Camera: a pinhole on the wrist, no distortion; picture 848 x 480 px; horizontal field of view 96.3 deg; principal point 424.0 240.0 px. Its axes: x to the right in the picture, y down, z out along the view. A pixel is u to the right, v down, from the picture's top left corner.
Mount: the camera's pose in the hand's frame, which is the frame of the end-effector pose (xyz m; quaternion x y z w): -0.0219 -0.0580 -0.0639 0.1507 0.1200 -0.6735 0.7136
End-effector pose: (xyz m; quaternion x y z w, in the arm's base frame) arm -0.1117 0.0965 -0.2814 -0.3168 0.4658 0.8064 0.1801
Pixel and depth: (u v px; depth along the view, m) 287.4 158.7 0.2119
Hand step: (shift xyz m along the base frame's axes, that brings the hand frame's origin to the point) 0.0442 0.1722 0.0671
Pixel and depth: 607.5 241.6 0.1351
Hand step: 0.1022 0.1168 -0.0798
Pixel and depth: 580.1 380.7 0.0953
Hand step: 0.0619 0.0743 -0.0863
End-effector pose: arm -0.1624 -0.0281 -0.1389 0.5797 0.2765 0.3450 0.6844
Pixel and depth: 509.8 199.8 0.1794
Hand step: 0.0651 -0.1014 -0.1473
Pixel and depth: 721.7 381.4 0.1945
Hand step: 0.1226 -0.0194 -0.2525
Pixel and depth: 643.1 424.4 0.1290
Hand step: 0.0754 -0.0015 -0.1635
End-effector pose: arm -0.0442 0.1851 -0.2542 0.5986 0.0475 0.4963 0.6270
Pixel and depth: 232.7 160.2 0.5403
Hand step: 0.2711 -0.4864 0.0456
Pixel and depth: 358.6 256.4 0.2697
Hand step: 0.1879 -0.1339 -0.0474
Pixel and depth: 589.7 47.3 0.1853
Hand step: 0.1059 -0.0866 -0.2072
